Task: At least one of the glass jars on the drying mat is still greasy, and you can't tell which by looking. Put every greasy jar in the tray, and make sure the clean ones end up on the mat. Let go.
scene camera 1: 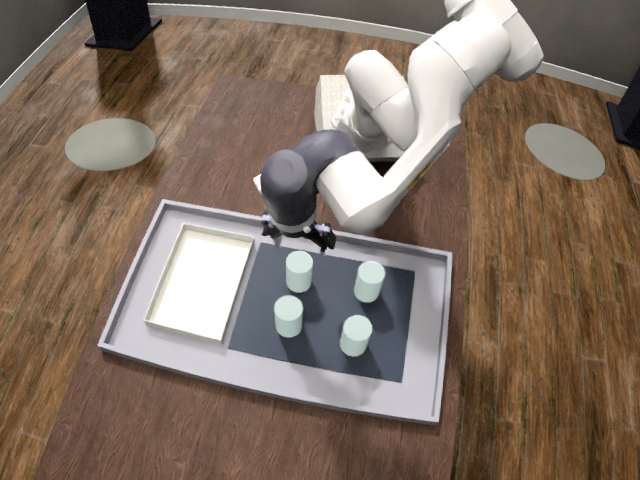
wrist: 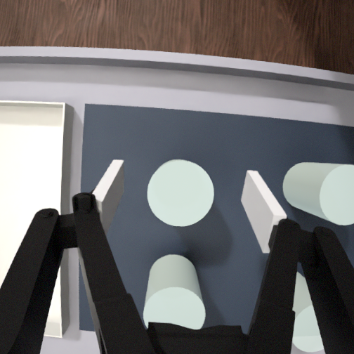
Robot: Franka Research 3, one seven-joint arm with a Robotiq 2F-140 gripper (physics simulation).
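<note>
Several pale green jars stand upright on the dark drying mat (scene camera 1: 325, 304) (wrist: 250, 135). The back-left jar (scene camera 1: 299, 271) (wrist: 180, 193) is below my gripper (scene camera 1: 299, 245) (wrist: 184, 180), which is open, one finger to each side of it in the wrist view, and raised above it. The front-left jar (scene camera 1: 288, 316) (wrist: 174, 295), the back-right jar (scene camera 1: 369, 281) (wrist: 320, 192) and the front-right jar (scene camera 1: 355, 335) (wrist: 309, 327) stand apart from each other. The cream tray (scene camera 1: 183, 330) (wrist: 62, 200) is left of the mat, and its visible inside holds no jar. Grease cannot be told by looking.
A large grey shallow container (scene camera 1: 258, 384) (wrist: 200, 107) with a raised rim holds both the mat and the tray. It lies on a brown wooden surface (scene camera 1: 206, 423) (wrist: 175, 25). The robot's pale base block (scene camera 1: 326, 98) stands behind it.
</note>
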